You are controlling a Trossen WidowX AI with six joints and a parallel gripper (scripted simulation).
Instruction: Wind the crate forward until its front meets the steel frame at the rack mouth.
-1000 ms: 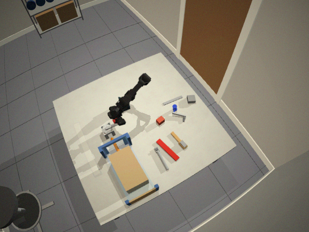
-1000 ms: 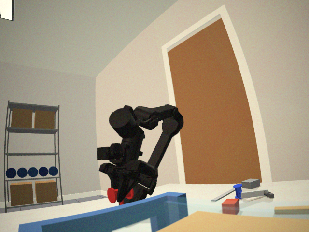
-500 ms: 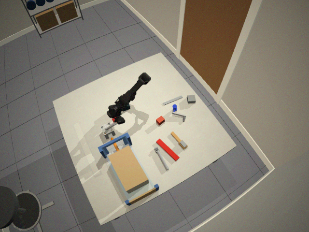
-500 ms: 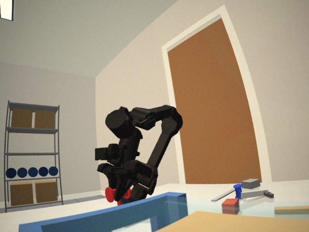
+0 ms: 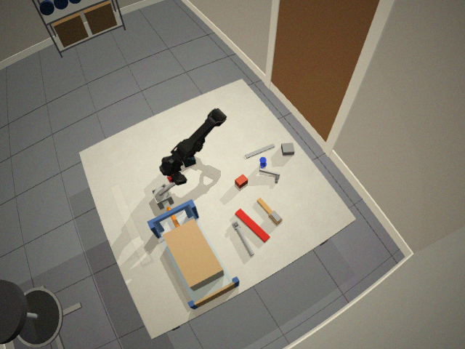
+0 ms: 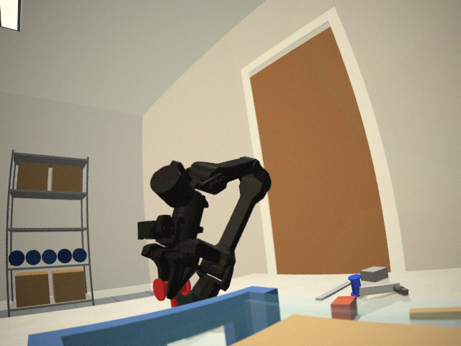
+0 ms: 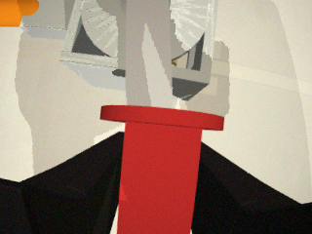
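The winch is 10 cm below my gripper tip and 9 cm to the right of it. Round my gripper tip: red bar 41 cm ahead, 26 cm to the left, 12 cm below; then red grip 2 cm to the left; then crank with blue knob 52 cm to the left, 18 cm ahead, 11 cm below.
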